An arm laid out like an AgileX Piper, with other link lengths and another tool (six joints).
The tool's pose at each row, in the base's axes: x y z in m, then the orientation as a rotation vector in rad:
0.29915 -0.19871 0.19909 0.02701 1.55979 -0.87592
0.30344 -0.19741 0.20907 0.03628 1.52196 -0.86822
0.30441 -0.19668 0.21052 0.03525 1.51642 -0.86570
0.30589 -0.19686 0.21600 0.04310 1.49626 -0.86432
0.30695 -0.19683 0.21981 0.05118 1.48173 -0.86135
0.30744 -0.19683 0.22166 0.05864 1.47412 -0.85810
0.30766 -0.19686 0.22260 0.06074 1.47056 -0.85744
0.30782 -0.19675 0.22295 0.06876 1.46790 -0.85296
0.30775 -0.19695 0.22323 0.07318 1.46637 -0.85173
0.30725 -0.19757 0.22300 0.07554 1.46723 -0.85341
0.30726 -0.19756 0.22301 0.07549 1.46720 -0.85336
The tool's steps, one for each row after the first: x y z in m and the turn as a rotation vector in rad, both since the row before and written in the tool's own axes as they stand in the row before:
-0.01011 -0.00200 0.00367 0.01291 -0.03195 0.01822
-0.00177 0.00030 0.00059 -0.00026 -0.00574 0.00221
-0.00492 -0.00204 0.00197 0.01021 -0.01554 0.00953
-0.00349 -0.00124 0.00138 0.00763 -0.01068 0.00959
-0.00168 -0.00061 0.00068 0.00489 -0.00474 0.00802
-0.00084 -0.00034 0.00034 0.00198 -0.00256 0.00237
-0.00038 0.00000 0.00013 0.00292 -0.00029 0.00817
-0.00015 -0.00031 0.00009 0.00236 -0.00002 0.00366
0.00055 -0.00061 -0.00012 0.00209 0.00185 -0.00001
-0.00001 0.00001 0.00000 -0.00005 -0.00005 0.00001

